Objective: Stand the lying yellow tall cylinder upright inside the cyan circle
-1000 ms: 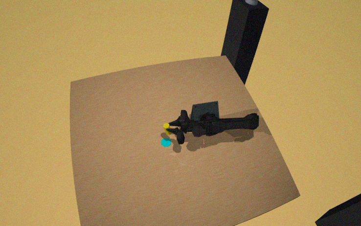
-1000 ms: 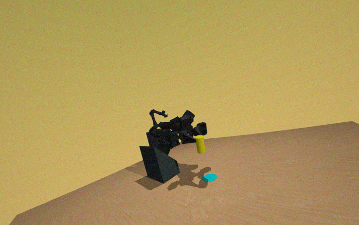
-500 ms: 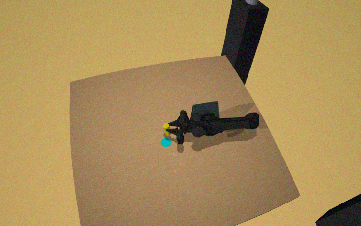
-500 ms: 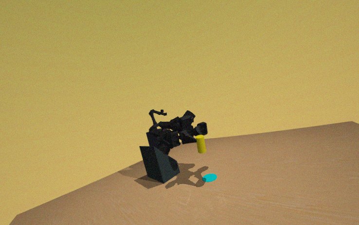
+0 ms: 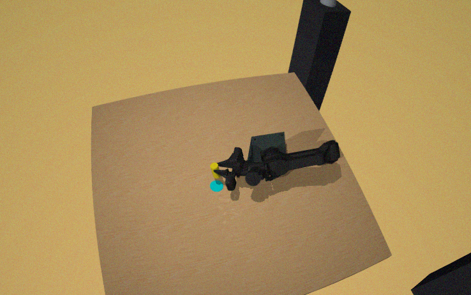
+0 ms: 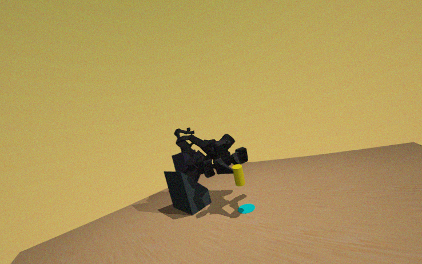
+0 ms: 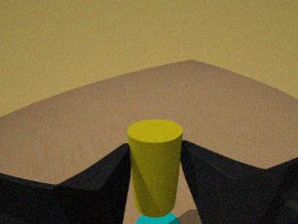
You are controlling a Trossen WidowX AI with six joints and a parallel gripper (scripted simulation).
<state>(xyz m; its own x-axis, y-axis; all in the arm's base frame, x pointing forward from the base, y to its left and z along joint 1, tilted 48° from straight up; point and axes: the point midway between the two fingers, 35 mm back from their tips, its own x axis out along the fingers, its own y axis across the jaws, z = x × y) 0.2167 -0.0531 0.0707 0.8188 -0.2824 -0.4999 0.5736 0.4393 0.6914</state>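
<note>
Right now my gripper tip is 140 mm above the cyan circle, 10 mm to the right of it and 10 mm past it. Round my gripper tip: yellow tall cylinder (20 mm below).
</note>
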